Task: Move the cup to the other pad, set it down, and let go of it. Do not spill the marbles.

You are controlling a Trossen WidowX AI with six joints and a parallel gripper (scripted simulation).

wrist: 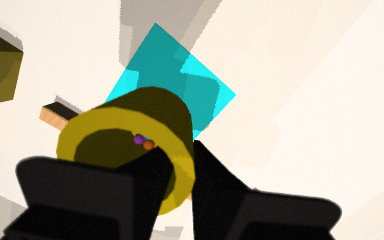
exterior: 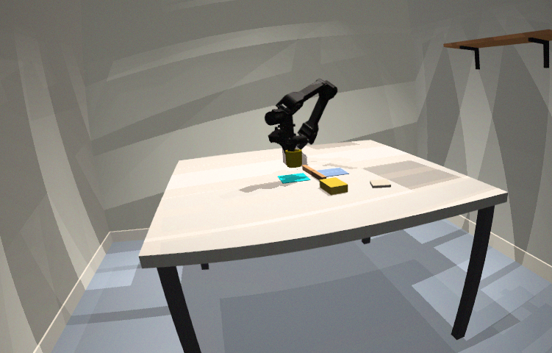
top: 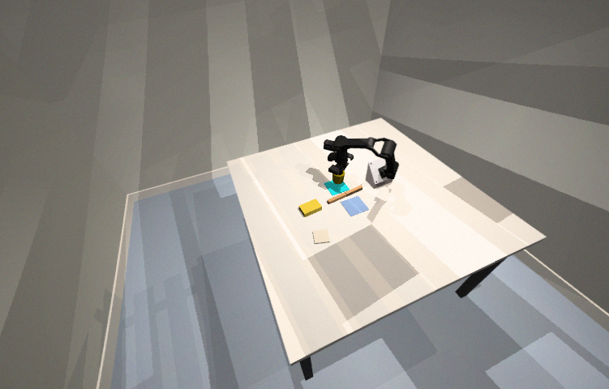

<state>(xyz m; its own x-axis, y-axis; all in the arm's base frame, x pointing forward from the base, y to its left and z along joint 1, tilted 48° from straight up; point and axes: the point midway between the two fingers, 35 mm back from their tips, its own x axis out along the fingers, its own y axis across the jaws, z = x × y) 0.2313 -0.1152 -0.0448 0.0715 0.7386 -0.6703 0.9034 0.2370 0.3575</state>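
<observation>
My gripper tip is now 9 cm above the cyan pad, 3 cm short of it and 1 cm to the right of it. Also, from my gripper tip: wooden stick 10 cm to the left, 8 cm below, 3 cm ahead; then yellow cup 2 cm ahead, 1 cm to the left; then light blue pad 19 cm to the left, 9 cm below, 3 cm ahead.
</observation>
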